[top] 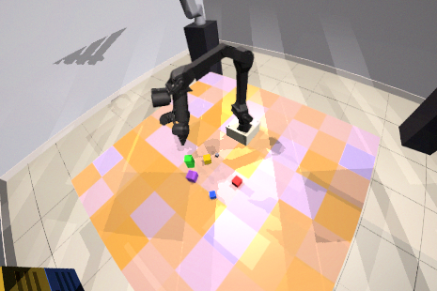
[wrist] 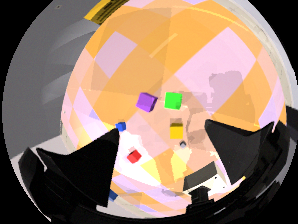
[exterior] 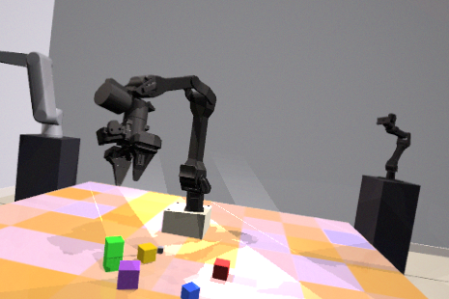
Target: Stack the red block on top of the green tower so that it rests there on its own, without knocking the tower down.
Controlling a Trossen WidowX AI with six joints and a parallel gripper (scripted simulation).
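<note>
Now: the red block 24 cm to the left of my gripper tip and 18 cm below it. The rest, counted from my gripper tip: purple block 18 cm below, 7 cm ahead, 4 cm to the left; yellow block 18 cm below, 6 cm to the left, 5 cm behind; tiny dark cube 19 cm below, 9 cm behind, 8 cm to the left.
</note>
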